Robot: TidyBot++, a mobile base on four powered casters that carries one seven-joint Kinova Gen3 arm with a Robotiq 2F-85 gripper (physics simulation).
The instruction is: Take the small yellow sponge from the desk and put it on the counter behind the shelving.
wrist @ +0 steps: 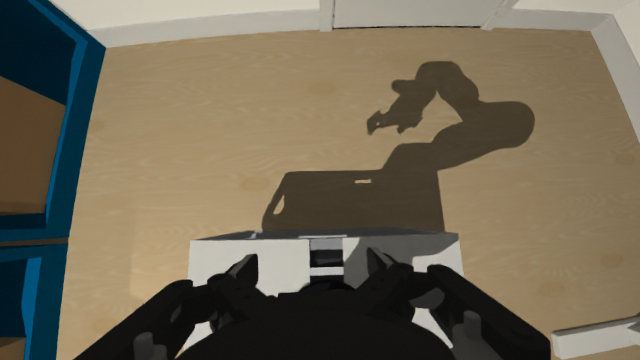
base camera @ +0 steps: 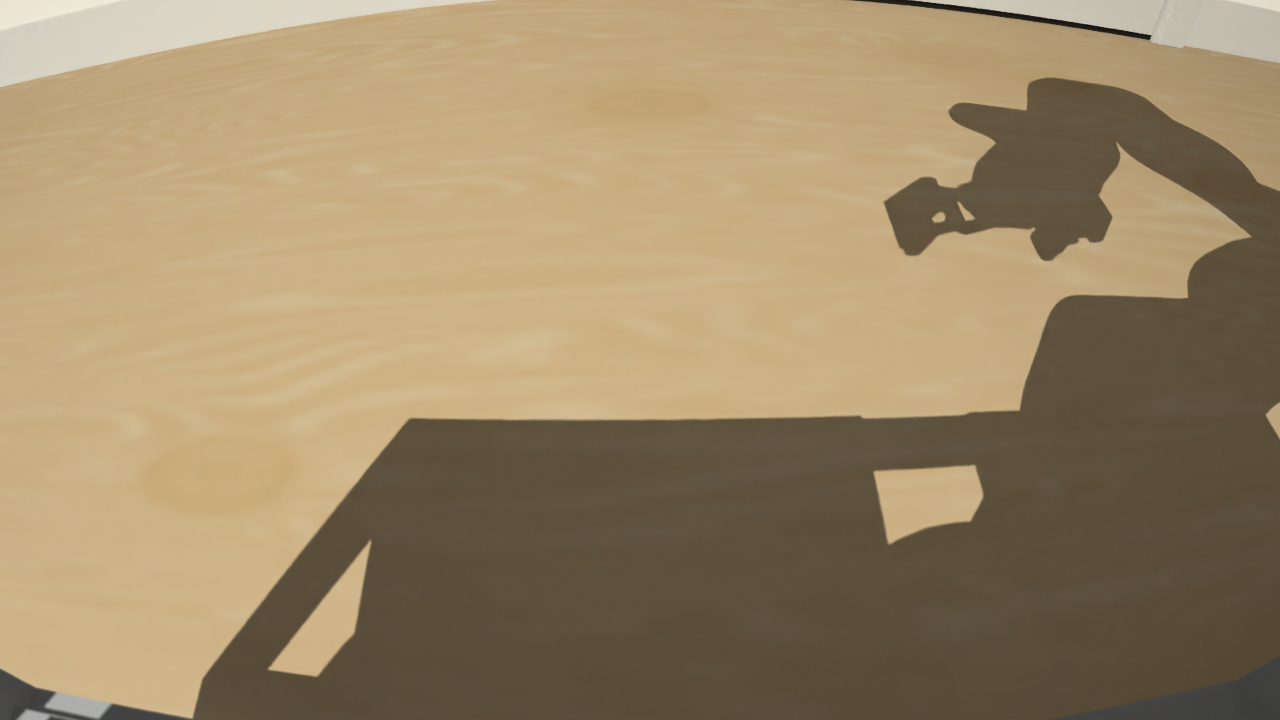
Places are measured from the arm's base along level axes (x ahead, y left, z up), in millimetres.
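Pixels of known places: gripper, fingertip midpoint: (wrist: 313, 263).
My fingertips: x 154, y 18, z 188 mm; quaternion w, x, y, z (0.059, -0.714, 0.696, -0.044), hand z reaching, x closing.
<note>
Behind a point stands the place of what it marks.
My gripper (wrist: 313, 263) @[z 188, x 154, y 18 mm] is open, its two black fingers wide apart above the white top of my base in the wrist view, with no object between them. The small yellow sponge, the desk and the counter do not show in either view. A blue shelving unit (wrist: 82, 150) @[z -392, x 488, y 1036 mm] with brown panels stands at the left edge of the wrist view, well to the left of the gripper; whether it is the shelving that the task names, I cannot tell.
My base (wrist: 280, 257) @[z -14, x 120, y 82 mm] stands on the wooden floor (base camera: 447, 268) @[z -396, x 507, y 134 mm] (wrist: 200, 125) @[z -397, x 584, y 509 mm], which bears the robot's shadow. A wall with a white baseboard (base camera: 116, 49) @[z -378, x 1047, y 791 mm] (wrist: 210, 27) @[z -350, x 1060, y 496 mm] and a door (wrist: 405, 12) @[z -319, x 1095, y -408 mm] is ahead. A white foot-like bar (wrist: 590, 337) lies at the lower right.
</note>
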